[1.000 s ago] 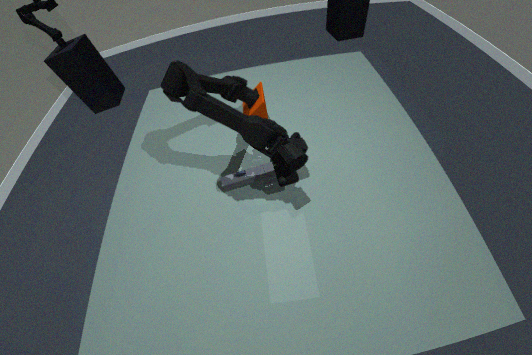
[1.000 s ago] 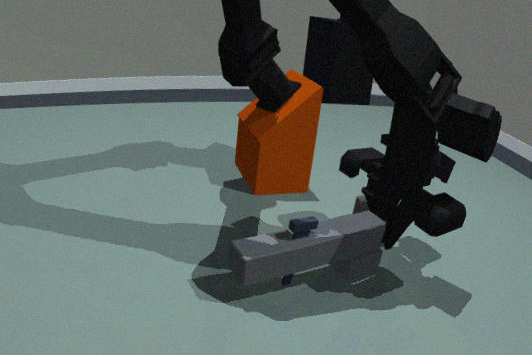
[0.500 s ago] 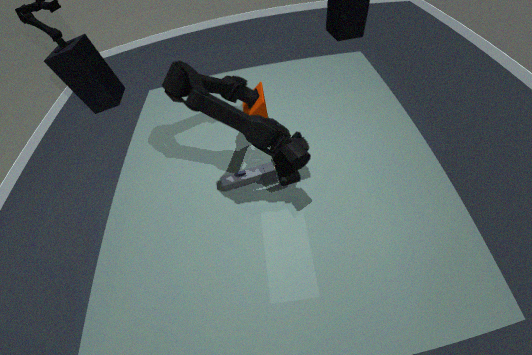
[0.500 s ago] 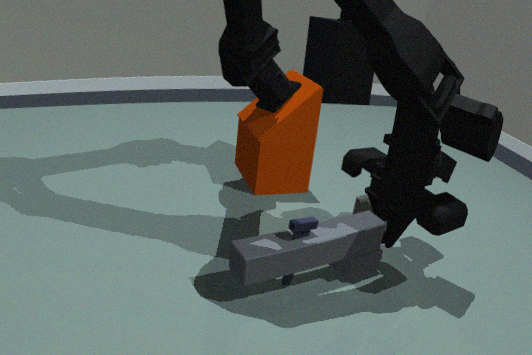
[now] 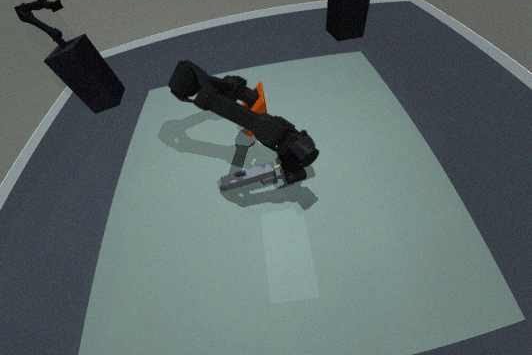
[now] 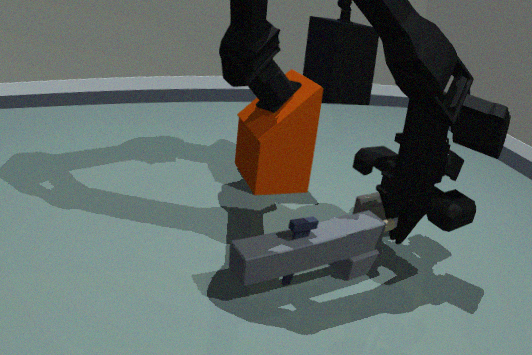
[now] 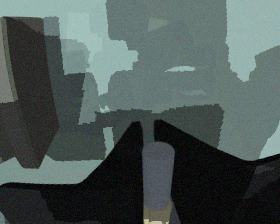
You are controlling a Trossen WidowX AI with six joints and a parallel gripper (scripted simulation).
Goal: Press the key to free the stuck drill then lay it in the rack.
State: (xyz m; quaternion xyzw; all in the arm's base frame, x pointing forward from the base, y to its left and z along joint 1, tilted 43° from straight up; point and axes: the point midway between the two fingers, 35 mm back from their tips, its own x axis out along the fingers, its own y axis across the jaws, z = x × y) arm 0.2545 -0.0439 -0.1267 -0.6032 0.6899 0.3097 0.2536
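Right now my gripper tip is 5 cm to the left of the drill and 3 cm below it. Round my gripper tip: dark blue key (16 cm to the right, 3 cm above); grey-brown rack (7 cm behind, 3 cm to the left); grey block (14 cm to the right, 2 cm above).
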